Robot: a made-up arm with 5 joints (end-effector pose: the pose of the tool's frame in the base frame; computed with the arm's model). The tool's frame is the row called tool. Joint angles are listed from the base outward.
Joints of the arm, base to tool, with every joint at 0 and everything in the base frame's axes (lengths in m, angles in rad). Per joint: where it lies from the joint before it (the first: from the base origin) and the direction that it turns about. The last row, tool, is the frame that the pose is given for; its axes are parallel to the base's.
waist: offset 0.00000 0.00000 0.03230 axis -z
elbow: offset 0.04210 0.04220 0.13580 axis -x
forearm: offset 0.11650 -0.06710 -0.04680 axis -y
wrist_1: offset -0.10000 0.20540 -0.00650 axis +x
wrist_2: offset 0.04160 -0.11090 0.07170 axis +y
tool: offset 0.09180 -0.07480 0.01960
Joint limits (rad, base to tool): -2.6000..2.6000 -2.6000..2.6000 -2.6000..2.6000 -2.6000..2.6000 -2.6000..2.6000
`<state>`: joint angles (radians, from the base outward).
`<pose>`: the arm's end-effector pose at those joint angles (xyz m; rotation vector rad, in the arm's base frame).
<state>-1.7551 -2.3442 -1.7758 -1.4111 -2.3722</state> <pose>0.0802 0.4002 0.2980 -3.0364 -0.6821 -0.0151</pose>
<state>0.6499 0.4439 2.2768 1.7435 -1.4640</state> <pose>0.3342 -0.1693 0.2034 1.5277 -2.1694 1.2287</pose>
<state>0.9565 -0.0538 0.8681 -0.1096 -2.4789</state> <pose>-0.0071 0.0314 0.0919 1.4727 2.5771 -0.1729</pose>
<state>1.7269 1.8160 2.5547 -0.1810 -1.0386</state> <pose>-0.1748 -0.0535 0.2357 -1.0061 -1.3047 1.5371</pose>
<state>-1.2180 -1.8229 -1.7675 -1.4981 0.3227</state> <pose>0.0123 0.3486 0.3772 -0.1108 0.0407 2.9958</pose>
